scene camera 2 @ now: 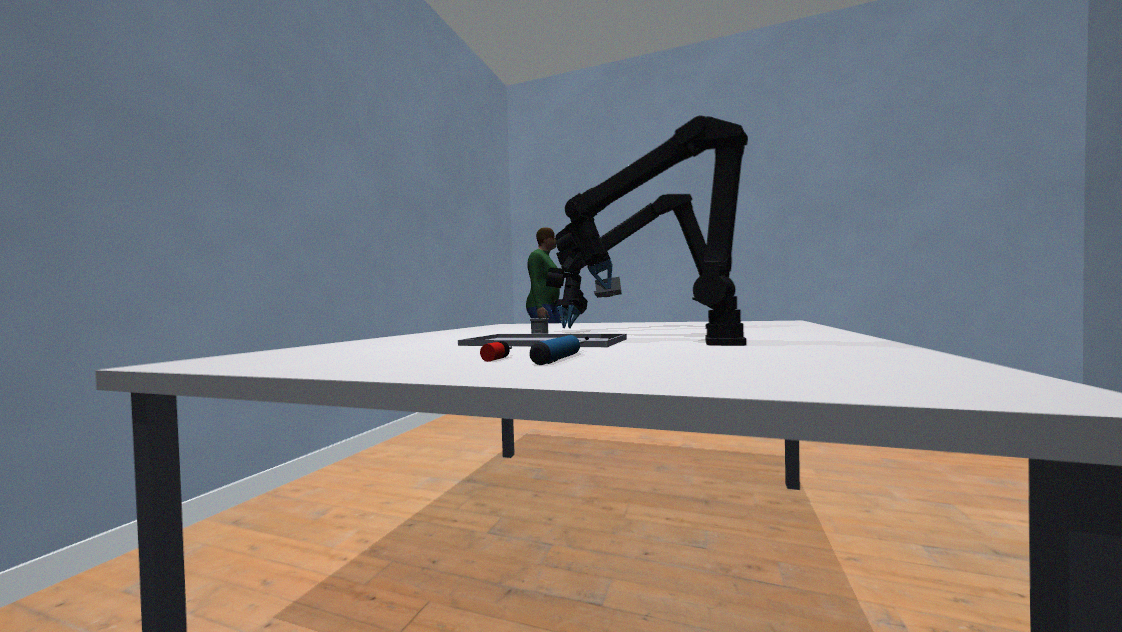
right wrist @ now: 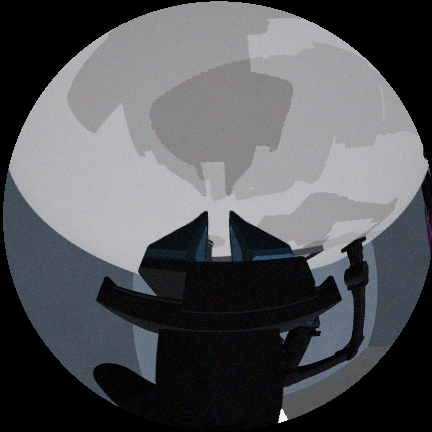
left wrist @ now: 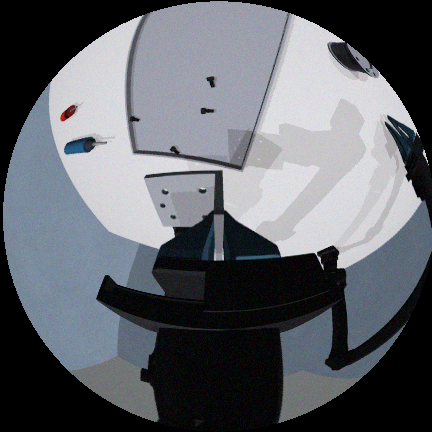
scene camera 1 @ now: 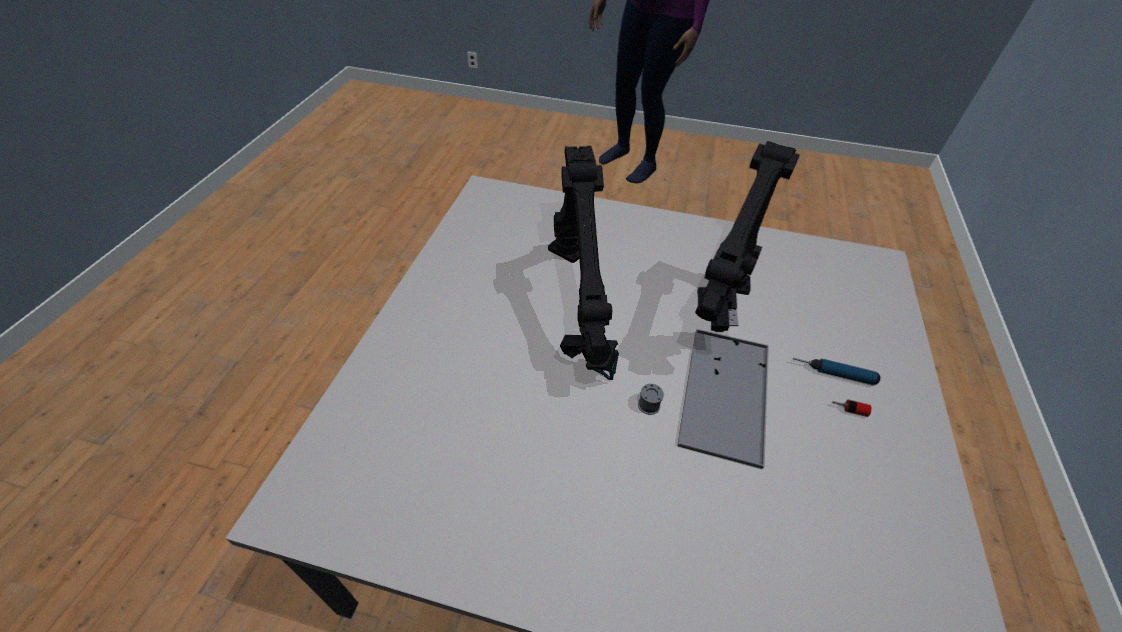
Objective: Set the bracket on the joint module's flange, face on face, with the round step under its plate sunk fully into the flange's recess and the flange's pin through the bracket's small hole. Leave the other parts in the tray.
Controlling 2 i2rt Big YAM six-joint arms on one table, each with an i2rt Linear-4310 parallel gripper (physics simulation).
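Places are measured from the left arm's base along level axes (x left, y up, z ahead), in metres.
Pixels of known places: left gripper, fingertip midpoint: (left wrist: pixel 218 215); right gripper, fingertip midpoint: (scene camera 2: pixel 566 328) (right wrist: pixel 218 216) (scene camera 1: pixel 612 376); left arm's base, link origin: (scene camera 2: pixel 724 343) (right wrist: pixel 352 242); right arm's base, link origin: (left wrist: pixel 328 251) (scene camera 1: pixel 567 250).
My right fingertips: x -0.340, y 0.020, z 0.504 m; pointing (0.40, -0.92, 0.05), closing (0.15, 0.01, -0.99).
For each thing: its middle in the pictures, then the offset to it from my right fingertips.
- bracket, body centre: (left wrist: pixel 182 217) (scene camera 2: pixel 607 286) (scene camera 1: pixel 725 312) dx +0.286, dy +0.133, dz -0.208 m
- joint module, body centre: (scene camera 1: pixel 650 398) (scene camera 2: pixel 539 326) dx +0.116, dy +0.012, dz +0.058 m
- flat grey tray, body centre: (left wrist: pixel 193 46) (scene camera 2: pixel 544 339) (scene camera 1: pixel 726 392) dx +0.327, dy -0.012, dz -0.033 m
- blue screwdriver, body centre: (scene camera 2: pixel 563 347) (left wrist: pixel 81 145) (scene camera 1: pixel 834 368) dx +0.637, dy +0.000, dz -0.186 m
My left gripper (scene camera 1: pixel 723 320) hangs above the far end of the tray and is shut on the bracket (left wrist: pixel 183 197), a light grey plate with several small holes, held by an upright edge. The bracket also shows in scene camera 2 (scene camera 2: pixel 608 286), well above the table. The joint module (scene camera 1: pixel 651 398), a short grey cylinder, stands on the table left of the tray; the left wrist view shows it (left wrist: pixel 354 60) at the upper right. My right gripper (scene camera 1: pixel 604 365) is shut and empty, just above the table behind and left of the module. In the right wrist view its fingers (right wrist: pixel 217 220) stand close together over bare table.
The flat grey tray (scene camera 1: pixel 723 396) holds several small dark screws (left wrist: pixel 207 109). A blue screwdriver (scene camera 1: pixel 847 370) and a red one (scene camera 1: pixel 855 406) lie right of the tray. One person (scene camera 1: pixel 651 78) stands beyond the table's far edge, and another in green (scene camera 2: pixel 541 275) shows in scene camera 2.
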